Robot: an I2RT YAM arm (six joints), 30 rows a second.
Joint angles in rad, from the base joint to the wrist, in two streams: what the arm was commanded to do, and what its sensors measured. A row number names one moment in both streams.
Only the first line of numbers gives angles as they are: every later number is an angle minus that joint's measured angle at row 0.
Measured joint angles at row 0: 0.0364, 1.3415, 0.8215, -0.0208, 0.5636, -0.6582
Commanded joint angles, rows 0 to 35: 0.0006, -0.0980, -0.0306, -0.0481, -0.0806, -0.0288; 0.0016, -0.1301, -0.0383, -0.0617, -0.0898, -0.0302; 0.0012, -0.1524, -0.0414, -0.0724, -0.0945, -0.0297; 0.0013, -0.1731, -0.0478, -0.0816, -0.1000, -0.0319; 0.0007, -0.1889, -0.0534, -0.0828, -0.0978, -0.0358; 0.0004, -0.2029, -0.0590, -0.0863, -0.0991, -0.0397; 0.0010, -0.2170, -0.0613, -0.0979, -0.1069, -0.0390; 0.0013, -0.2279, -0.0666, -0.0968, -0.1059, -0.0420; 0.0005, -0.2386, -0.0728, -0.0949, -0.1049, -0.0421; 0.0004, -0.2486, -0.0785, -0.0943, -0.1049, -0.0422; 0.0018, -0.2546, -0.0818, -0.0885, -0.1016, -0.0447; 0.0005, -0.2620, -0.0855, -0.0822, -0.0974, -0.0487; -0.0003, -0.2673, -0.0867, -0.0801, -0.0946, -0.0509; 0.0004, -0.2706, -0.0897, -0.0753, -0.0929, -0.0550; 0.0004, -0.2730, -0.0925, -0.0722, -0.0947, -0.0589; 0.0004, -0.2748, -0.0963, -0.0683, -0.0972, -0.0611; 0.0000, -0.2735, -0.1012, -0.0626, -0.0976, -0.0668; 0.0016, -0.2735, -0.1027, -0.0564, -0.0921, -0.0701; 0.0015, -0.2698, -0.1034, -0.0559, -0.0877, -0.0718; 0.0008, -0.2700, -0.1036, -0.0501, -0.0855, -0.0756; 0.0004, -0.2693, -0.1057, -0.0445, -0.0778, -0.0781; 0.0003, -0.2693, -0.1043, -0.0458, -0.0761, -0.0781; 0.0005, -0.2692, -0.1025, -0.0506, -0.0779, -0.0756; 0.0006, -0.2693, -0.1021, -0.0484, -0.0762, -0.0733; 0.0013, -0.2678, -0.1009, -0.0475, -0.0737, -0.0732; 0.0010, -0.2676, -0.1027, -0.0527, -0.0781, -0.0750; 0.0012, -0.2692, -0.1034, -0.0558, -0.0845, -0.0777; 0.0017, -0.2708, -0.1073, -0.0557, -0.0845, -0.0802; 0.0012, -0.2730, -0.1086, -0.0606, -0.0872, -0.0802; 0.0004, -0.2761, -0.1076, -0.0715, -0.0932, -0.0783; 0.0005, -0.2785, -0.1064, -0.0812, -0.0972, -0.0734; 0.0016, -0.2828, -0.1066, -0.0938, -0.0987, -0.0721; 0.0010, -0.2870, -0.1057, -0.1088, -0.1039, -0.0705; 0.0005, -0.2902, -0.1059, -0.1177, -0.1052, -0.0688; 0.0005, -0.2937, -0.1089, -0.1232, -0.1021, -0.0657; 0.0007, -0.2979, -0.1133, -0.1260, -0.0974, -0.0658
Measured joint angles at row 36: 0.0008, -0.2919, -0.1083, -0.1148, -0.0877, -0.0714
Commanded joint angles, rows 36 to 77: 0.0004, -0.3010, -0.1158, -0.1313, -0.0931, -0.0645; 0.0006, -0.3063, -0.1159, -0.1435, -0.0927, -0.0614; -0.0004, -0.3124, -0.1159, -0.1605, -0.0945, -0.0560; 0.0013, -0.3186, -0.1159, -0.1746, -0.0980, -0.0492; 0.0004, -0.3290, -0.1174, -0.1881, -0.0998, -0.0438; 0.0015, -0.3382, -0.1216, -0.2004, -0.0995, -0.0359; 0.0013, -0.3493, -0.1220, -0.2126, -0.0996, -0.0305; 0.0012, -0.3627, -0.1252, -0.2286, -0.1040, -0.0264; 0.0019, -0.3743, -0.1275, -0.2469, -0.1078, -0.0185; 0.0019, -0.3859, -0.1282, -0.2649, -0.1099, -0.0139; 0.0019, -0.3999, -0.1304, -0.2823, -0.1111, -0.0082; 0.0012, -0.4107, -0.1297, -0.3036, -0.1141, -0.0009; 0.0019, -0.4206, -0.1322, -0.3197, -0.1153, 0.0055; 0.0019, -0.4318, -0.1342, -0.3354, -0.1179, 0.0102; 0.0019, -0.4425, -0.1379, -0.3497, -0.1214, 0.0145; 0.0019, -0.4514, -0.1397, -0.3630, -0.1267, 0.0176; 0.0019, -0.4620, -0.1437, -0.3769, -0.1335, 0.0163; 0.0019, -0.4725, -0.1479, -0.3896, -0.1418, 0.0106; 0.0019, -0.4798, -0.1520, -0.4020, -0.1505, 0.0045; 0.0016, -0.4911, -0.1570, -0.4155, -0.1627, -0.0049; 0.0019, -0.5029, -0.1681, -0.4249, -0.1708, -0.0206; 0.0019, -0.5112, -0.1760, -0.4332, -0.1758, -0.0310; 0.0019, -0.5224, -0.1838, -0.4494, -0.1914, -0.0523; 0.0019, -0.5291, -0.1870, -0.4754, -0.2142, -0.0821; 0.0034, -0.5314, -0.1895, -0.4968, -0.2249, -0.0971; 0.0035, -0.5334, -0.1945, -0.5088, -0.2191, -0.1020; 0.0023, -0.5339, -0.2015, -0.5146, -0.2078, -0.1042; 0.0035, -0.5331, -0.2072, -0.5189, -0.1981, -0.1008; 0.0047, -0.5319, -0.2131, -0.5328, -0.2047, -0.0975; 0.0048, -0.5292, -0.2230, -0.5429, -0.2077, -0.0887; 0.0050, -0.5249, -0.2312, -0.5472, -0.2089, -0.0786; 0.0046, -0.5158, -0.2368, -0.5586, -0.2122, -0.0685; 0.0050, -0.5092, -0.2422, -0.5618, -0.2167, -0.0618; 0.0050, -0.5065, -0.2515, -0.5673, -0.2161, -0.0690; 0.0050, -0.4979, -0.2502, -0.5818, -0.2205, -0.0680; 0.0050, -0.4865, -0.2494, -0.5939, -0.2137, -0.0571; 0.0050, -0.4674, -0.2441, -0.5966, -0.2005, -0.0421; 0.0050, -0.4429, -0.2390, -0.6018, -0.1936, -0.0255; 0.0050, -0.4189, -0.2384, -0.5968, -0.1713, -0.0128; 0.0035, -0.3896, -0.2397, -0.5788, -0.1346, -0.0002; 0.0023, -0.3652, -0.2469, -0.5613, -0.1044, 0.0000; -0.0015, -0.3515, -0.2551, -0.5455, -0.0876, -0.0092
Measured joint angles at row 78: 0.0023, -0.3804, -0.2480, -0.5867, -0.1598, -0.0409
